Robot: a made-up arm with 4 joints. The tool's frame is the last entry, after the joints.
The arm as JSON. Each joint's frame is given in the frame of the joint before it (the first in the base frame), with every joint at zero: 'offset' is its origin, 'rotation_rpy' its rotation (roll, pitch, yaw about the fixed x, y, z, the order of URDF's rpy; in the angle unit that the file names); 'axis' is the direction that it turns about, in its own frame. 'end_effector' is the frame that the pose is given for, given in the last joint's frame.
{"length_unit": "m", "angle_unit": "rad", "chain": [
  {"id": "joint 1", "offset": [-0.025, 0.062, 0.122], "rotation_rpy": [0.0, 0.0, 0.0], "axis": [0.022, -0.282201, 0.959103]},
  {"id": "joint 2", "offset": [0.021, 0.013, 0.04], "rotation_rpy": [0.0, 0.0, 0.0], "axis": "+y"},
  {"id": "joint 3", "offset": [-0.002, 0.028, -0.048], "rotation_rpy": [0.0, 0.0, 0.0], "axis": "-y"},
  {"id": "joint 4", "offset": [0.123, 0.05, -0.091], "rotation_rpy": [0.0, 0.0, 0.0], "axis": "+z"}
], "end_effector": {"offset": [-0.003, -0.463, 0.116], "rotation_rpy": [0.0, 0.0, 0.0]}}
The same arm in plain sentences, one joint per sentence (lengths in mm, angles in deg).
The arm has four revolute joints in a row. What follows holds with every joint at zero, and every direction is one of the base frame's.
Joint 1 sits 25.0 mm along -x and 62.0 mm along +y and 122.0 mm along +z from the base frame's origin and rotates about the direction (0.022, -0.282201, 0.959103).
Joint 2 sits 21.0 mm along +x and 13.0 mm along +y and 40.0 mm along +z from joint 1 and rotates about +y.
Joint 3 sits 2.0 mm along -x and 28.0 mm along +y and 48.0 mm along -z from joint 2 and rotates about -y.
Joint 4 sits 123.0 mm along +x and 50.0 mm along +y and 91.0 mm along -z from joint 3 and rotates about +z.
The tool frame, which is the frame that the pose is given for, sits 3.0 mm along -x and 463.0 mm along -y and 116.0 mm along +z from joint 4; its axes are parallel to the base frame's.

